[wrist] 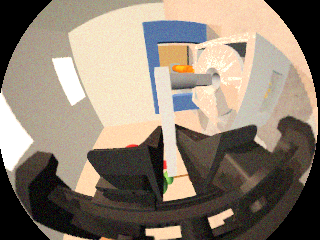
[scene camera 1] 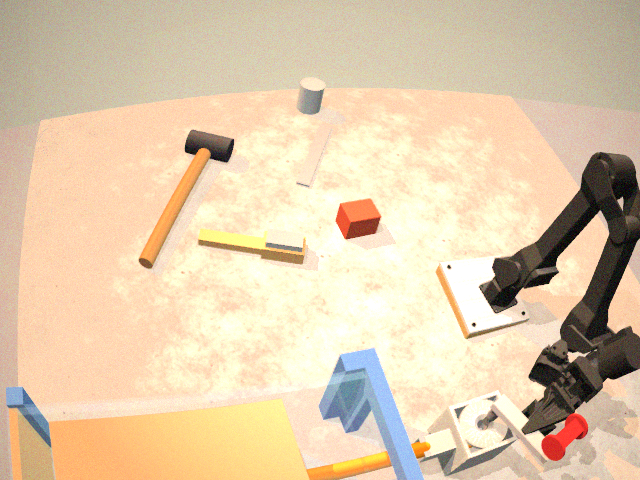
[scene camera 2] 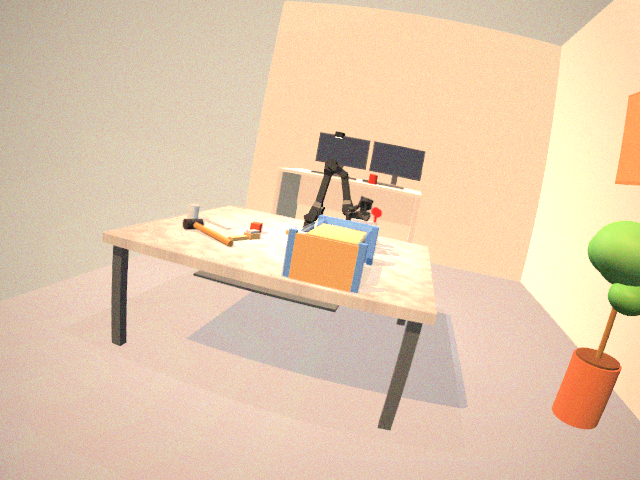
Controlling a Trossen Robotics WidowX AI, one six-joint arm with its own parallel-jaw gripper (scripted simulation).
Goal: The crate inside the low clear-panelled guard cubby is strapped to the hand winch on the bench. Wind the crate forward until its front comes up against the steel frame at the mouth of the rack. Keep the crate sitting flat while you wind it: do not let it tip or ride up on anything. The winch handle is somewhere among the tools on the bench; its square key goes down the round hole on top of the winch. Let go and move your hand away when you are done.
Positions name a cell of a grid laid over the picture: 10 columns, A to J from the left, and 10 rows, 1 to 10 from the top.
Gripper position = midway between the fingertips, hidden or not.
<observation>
In view: the gripper (scene camera 1: I10), a red block (scene camera 1: F5), a mallet (scene camera 1: D4), a crank handle (scene camera 1: H9), a blue steel frame (scene camera 1: F9) and a hand winch (wrist: H4).
The crank handle is seen too in the wrist view (wrist: F4). The gripper is seen too in the wrist view (wrist: F6). The wrist view misses the mallet: it is out of frame.
</observation>
